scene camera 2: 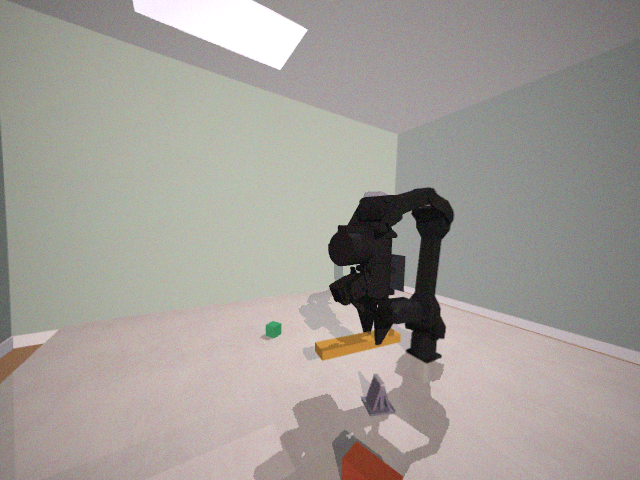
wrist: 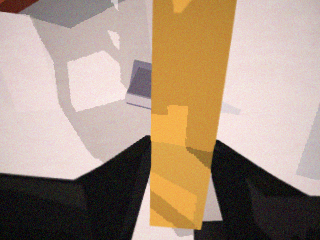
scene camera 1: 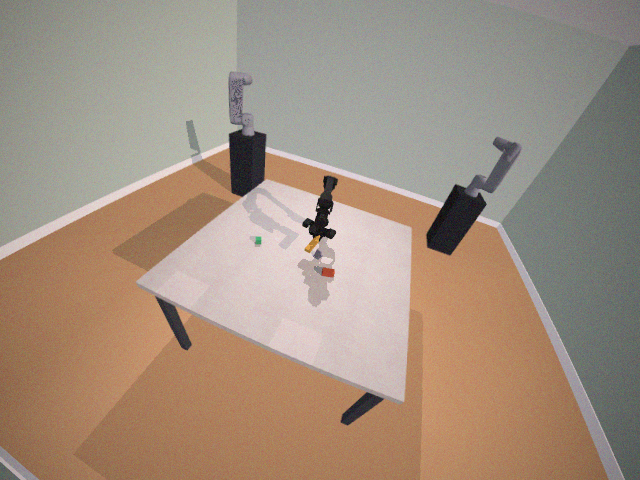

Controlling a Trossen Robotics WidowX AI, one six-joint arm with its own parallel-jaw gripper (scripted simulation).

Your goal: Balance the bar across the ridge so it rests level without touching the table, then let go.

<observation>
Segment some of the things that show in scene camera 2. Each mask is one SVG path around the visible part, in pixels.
My gripper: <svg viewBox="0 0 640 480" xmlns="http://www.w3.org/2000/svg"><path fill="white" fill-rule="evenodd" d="M367 262L356 265L356 270L355 267L350 267L350 274L331 283L329 288L335 302L339 302L342 305L353 304L356 307L363 332L371 331L374 322L375 344L380 345L393 323L401 324L422 320L422 307L418 302L406 297L388 298L389 295L394 295L395 290L390 288L390 276L396 273L396 268L391 267L391 263Z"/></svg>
A bar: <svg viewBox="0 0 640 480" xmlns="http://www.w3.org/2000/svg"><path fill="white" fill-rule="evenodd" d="M400 333L390 328L380 345L375 344L374 330L315 342L315 352L322 360L400 342Z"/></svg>
</observation>
